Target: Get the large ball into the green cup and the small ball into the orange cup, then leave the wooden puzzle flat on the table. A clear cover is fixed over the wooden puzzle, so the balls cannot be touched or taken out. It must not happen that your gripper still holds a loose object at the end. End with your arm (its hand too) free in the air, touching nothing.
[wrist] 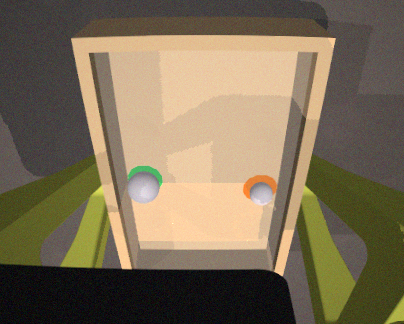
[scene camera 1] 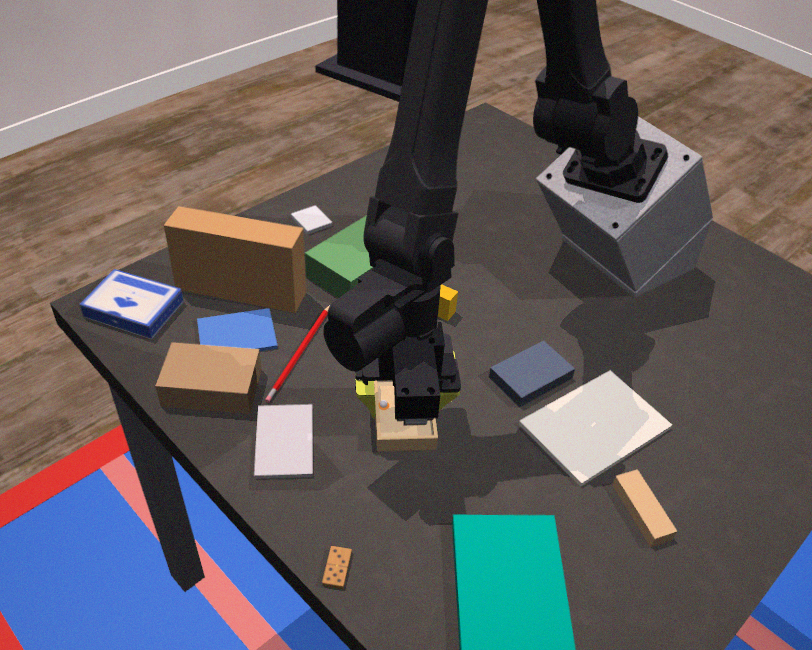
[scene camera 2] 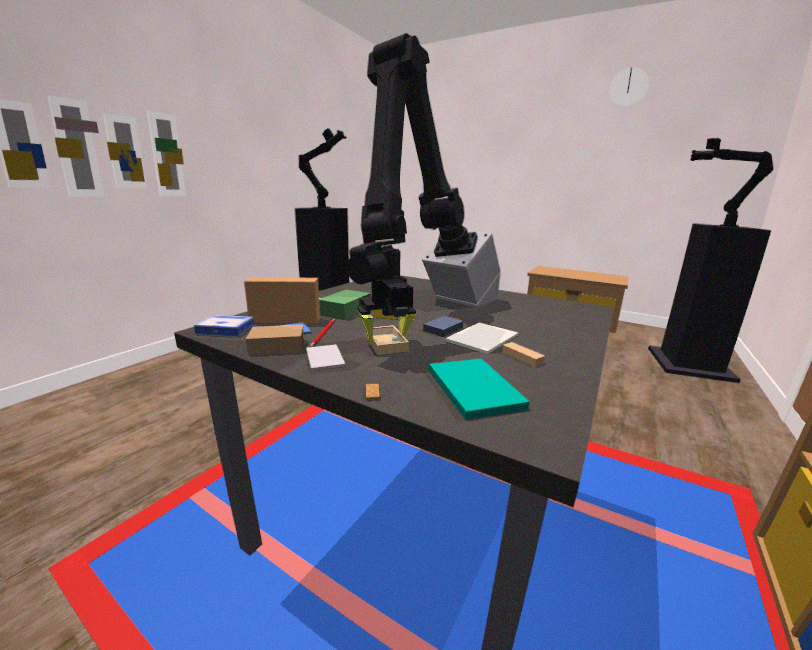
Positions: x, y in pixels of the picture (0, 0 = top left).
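Labels:
Teal slab: out of frame in the wrist view, visible in scene camera 1 and scene camera 2. Its same spot, the slab: (scene camera 1: 509, 577) and (scene camera 2: 471, 378). Wooden puzzle: visible in scene camera 1 (394, 436), scene camera 2 and the wrist view. Same spot on the puzzle: (scene camera 2: 386, 340) and (wrist: 226, 124).

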